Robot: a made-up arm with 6 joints. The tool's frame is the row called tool. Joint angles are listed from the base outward. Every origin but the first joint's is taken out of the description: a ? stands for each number. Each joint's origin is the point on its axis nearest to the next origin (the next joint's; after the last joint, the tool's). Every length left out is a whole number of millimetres.
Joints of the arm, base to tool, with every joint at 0 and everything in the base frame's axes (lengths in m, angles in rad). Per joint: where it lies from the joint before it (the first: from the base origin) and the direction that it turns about. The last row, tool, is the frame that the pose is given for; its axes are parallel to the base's.
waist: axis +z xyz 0 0 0.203
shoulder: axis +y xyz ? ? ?
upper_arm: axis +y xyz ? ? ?
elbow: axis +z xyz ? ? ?
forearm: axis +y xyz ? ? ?
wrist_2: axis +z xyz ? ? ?
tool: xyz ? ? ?
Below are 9 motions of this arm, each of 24 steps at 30 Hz.
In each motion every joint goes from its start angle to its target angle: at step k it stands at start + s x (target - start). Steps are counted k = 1, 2, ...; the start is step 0. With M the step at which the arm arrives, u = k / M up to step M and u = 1 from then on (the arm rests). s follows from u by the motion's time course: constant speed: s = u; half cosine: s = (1 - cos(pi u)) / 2; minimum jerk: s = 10 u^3 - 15 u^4 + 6 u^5.
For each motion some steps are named. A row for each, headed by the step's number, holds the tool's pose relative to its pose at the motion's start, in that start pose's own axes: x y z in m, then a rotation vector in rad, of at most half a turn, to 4 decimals.
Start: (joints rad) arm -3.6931 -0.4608 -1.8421 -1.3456 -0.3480 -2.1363
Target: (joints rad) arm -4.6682 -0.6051 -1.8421 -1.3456 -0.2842 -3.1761
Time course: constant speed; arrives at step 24
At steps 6, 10, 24:
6: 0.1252 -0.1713 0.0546 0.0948 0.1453 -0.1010
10: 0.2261 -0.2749 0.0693 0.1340 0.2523 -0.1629
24: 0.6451 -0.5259 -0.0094 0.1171 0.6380 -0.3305

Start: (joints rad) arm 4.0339 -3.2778 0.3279 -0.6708 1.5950 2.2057
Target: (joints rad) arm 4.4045 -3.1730 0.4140 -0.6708 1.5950 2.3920
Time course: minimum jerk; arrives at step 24
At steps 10, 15, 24:
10: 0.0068 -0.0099 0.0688 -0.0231 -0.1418 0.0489
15: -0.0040 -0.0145 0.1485 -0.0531 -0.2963 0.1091
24: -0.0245 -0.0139 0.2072 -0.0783 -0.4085 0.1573

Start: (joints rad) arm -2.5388 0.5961 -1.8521 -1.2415 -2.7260 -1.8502
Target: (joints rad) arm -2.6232 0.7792 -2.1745 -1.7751 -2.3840 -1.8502
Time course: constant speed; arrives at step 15
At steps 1, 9, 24:
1: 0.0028 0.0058 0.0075 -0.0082 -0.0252 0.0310
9: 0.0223 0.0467 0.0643 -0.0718 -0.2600 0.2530
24: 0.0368 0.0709 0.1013 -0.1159 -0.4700 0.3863

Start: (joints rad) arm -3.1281 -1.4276 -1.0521 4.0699 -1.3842 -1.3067
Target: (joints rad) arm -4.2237 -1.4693 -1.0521 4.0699 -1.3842 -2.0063
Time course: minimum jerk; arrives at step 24
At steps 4, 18, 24:
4: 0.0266 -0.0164 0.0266 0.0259 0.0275 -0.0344
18: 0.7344 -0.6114 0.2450 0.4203 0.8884 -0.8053
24: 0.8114 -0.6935 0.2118 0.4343 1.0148 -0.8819

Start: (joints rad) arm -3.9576 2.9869 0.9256 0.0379 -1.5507 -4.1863
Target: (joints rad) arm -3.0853 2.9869 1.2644 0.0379 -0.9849 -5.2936
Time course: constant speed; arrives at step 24
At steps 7, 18, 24:
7: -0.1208 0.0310 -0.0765 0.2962 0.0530 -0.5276
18: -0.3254 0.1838 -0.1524 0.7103 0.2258 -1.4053
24: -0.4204 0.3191 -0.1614 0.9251 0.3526 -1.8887

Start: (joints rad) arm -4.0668 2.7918 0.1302 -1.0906 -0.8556 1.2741
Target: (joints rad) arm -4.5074 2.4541 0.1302 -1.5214 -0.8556 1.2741
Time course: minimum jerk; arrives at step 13
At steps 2, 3, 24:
2: -0.0142 -0.0023 0.0012 0.0001 -0.0067 -0.0075
3: -0.0421 -0.0071 0.0026 0.0008 -0.0197 -0.0222
24: -0.4825 -0.1462 -0.1506 0.1369 -0.1936 -0.2838

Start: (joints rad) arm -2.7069 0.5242 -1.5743 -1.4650 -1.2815 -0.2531
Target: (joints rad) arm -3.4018 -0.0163 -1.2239 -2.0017 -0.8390 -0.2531
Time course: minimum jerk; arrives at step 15
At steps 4, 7, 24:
4: 0.0086 0.0047 0.0473 -0.0874 -0.0449 -0.0500
7: 0.0090 0.0099 0.1829 -0.2830 -0.1549 -0.2199
24: -0.0945 -0.0052 0.4518 -0.4850 -0.3271 -0.6359

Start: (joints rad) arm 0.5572 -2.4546 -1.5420 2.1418 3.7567 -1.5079
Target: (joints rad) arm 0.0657 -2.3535 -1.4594 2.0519 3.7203 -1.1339
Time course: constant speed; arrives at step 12
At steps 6, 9, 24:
6: 0.0392 0.0220 0.0644 0.2278 0.0484 0.0919
9: 0.0643 0.0226 0.0919 0.3390 0.0561 0.1273
24: 0.0921 0.0168 0.1148 0.4467 0.0538 0.1552

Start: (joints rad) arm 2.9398 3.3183 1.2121 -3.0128 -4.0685 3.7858
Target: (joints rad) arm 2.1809 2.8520 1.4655 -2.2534 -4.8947 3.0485
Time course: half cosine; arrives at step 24
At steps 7, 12, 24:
7: 0.0520 0.0754 0.0558 0.2757 0.0004 -0.1107
12: 0.1008 0.1827 0.1420 0.7122 0.1121 -0.1972
24: 0.1169 0.3434 0.2735 1.3129 0.5533 -0.0574

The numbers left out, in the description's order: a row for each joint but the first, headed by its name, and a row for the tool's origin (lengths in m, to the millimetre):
shoulder: 0 0.051 0
upper_arm: 0 0 0.471
elbow: 0 0 0.792
forearm: 0 0 0
wrist_2: 0 0 0.148
tool: 0 0 0

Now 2 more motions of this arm.
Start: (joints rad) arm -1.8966 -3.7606 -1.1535 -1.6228 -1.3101 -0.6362
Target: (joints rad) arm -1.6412 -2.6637 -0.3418 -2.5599 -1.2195 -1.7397
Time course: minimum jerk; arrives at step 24
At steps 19, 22, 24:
19: -1.6692 -0.3020 -0.5070 0.3944 -1.4009 0.3795
22: -1.7155 -0.4027 -0.5804 0.5121 -1.4542 0.4150
24: -1.7188 -0.4115 -0.5868 0.5226 -1.4581 0.4182

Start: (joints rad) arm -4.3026 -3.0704 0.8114 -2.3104 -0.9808 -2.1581
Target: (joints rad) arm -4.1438 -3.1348 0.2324 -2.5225 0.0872 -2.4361
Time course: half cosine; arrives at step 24
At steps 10, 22, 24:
10: 0.0319 0.1922 -0.1675 -0.4845 -0.3412 -0.2876
22: 0.2294 0.3765 -0.5305 -1.3114 -0.9017 -0.7170
24: 0.2372 0.3783 -0.5408 -1.3353 -0.9169 -0.7272

